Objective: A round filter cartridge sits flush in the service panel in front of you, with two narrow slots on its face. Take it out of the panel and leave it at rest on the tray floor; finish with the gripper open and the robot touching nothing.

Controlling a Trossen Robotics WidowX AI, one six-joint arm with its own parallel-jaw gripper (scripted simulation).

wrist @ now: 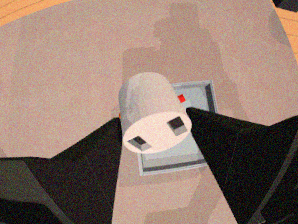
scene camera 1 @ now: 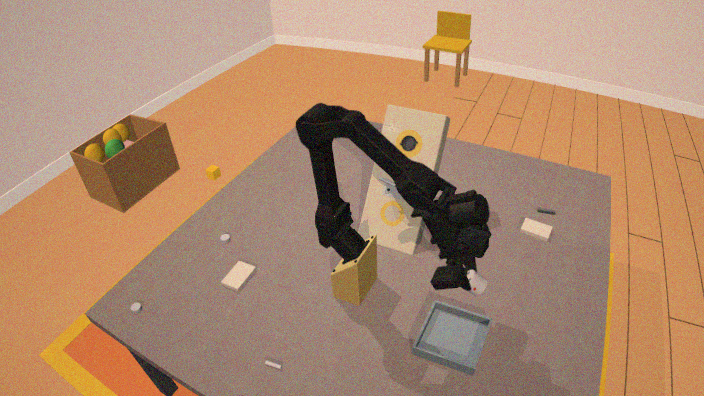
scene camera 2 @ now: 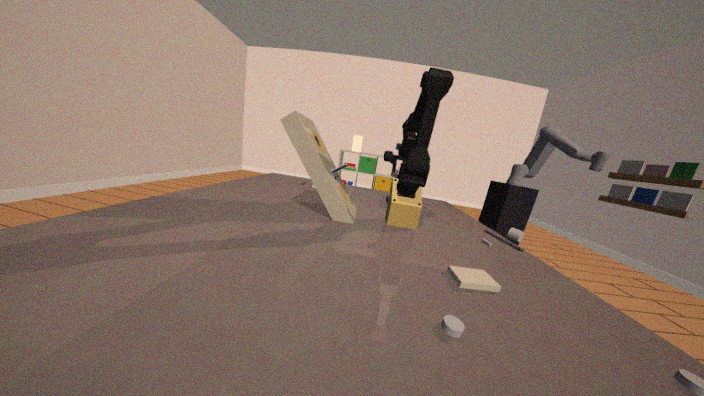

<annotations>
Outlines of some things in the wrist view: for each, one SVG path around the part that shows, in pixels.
My gripper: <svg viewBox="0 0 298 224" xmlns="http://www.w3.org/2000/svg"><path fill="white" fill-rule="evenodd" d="M120 117L114 117L105 125L102 124L101 127L94 129L94 132L90 133L90 135L71 145L68 149L64 149L63 152L57 153L52 159L37 156L5 157L5 159L0 157L0 224L112 224L114 200L116 200L114 193L116 193L117 175L121 163L122 128ZM186 108L186 113L188 113L189 119L192 120L190 133L192 133L202 156L205 156L209 169L212 169L212 175L216 177L214 180L220 186L223 197L226 198L237 224L259 224L259 222L262 222L262 224L298 224L298 115L291 116L290 119L278 121L277 124L266 127L266 125L249 123L249 121L218 115L218 113L204 111L204 109Z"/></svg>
A round filter cartridge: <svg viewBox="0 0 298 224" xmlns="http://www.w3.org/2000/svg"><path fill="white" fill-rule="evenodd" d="M158 73L146 72L133 76L132 79L126 80L121 85L120 92L118 92L118 103L120 103L120 113L118 113L118 116L121 119L122 140L124 140L125 147L130 149L130 151L137 153L165 151L165 149L172 148L174 145L181 143L189 135L192 120L189 119L188 113L186 113L184 105L182 105L185 97L184 95L177 96L168 77L158 75Z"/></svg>
</annotations>
